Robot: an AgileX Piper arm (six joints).
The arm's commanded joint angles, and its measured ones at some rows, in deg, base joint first. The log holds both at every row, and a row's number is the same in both.
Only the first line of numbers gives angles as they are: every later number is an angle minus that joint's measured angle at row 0.
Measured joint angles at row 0:
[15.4, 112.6, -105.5, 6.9, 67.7, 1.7]
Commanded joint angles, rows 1 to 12:
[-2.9, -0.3, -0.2, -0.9, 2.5, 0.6]
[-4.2, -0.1, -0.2, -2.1, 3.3, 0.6]
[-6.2, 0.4, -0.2, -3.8, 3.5, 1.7]
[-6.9, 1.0, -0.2, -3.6, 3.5, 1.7]
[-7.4, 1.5, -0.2, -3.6, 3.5, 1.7]
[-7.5, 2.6, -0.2, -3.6, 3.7, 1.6]
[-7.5, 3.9, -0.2, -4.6, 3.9, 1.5]
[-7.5, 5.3, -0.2, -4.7, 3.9, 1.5]
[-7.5, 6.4, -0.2, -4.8, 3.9, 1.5]
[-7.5, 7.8, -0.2, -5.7, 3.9, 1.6]
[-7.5, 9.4, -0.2, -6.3, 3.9, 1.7]
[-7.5, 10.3, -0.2, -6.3, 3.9, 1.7]
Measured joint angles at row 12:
[-7.3, 9.1, 0.0, -5.8, 2.1, 1.3]
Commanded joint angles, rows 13 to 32:
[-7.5, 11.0, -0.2, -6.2, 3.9, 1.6]
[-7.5, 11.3, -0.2, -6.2, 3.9, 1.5]
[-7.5, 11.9, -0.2, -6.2, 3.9, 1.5]
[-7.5, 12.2, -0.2, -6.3, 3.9, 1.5]
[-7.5, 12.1, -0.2, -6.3, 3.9, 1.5]
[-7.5, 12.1, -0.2, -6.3, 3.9, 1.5]
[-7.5, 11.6, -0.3, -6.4, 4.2, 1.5]
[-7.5, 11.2, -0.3, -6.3, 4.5, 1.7]
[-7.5, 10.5, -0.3, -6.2, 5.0, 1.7]
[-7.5, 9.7, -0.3, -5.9, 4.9, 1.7]
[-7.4, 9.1, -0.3, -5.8, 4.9, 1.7]
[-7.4, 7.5, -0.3, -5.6, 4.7, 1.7]
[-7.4, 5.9, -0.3, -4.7, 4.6, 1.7]
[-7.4, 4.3, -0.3, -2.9, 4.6, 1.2]
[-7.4, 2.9, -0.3, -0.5, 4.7, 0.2]
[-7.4, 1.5, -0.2, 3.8, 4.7, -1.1]
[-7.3, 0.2, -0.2, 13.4, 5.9, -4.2]
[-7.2, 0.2, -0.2, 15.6, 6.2, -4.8]
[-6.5, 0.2, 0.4, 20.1, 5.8, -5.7]
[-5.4, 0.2, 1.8, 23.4, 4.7, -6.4]
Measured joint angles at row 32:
[-6.6, 0.6, 0.2, 18.1, 2.1, -4.6]
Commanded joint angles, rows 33 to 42:
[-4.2, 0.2, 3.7, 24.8, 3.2, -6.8]
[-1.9, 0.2, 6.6, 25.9, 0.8, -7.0]
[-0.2, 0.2, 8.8, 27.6, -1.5, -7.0]
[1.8, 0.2, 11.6, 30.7, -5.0, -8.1]
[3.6, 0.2, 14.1, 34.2, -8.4, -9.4]
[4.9, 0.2, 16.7, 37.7, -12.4, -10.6]
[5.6, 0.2, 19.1, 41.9, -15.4, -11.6]
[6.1, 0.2, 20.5, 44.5, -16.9, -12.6]
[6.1, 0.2, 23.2, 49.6, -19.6, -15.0]
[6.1, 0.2, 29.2, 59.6, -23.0, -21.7]
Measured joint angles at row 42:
[6.0, 0.5, 25.7, 52.4, -20.1, -16.6]
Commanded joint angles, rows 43 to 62:
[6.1, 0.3, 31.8, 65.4, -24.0, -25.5]
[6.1, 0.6, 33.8, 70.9, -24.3, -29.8]
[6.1, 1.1, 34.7, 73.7, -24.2, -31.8]
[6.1, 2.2, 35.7, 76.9, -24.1, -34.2]
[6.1, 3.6, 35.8, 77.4, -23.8, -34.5]
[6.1, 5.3, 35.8, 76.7, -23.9, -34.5]
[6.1, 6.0, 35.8, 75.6, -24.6, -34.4]
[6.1, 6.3, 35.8, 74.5, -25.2, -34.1]
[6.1, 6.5, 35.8, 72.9, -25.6, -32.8]
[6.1, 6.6, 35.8, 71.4, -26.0, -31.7]
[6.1, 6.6, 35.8, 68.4, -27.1, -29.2]
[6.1, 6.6, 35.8, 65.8, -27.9, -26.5]
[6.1, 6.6, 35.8, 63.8, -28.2, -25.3]
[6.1, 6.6, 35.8, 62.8, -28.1, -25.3]
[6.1, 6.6, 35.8, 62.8, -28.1, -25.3]
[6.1, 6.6, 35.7, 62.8, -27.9, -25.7]
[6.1, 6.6, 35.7, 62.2, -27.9, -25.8]
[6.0, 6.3, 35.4, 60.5, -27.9, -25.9]
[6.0, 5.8, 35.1, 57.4, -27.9, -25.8]
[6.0, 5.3, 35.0, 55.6, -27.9, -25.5]
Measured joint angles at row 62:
[6.0, 6.6, 35.5, 59.6, -27.8, -25.6]
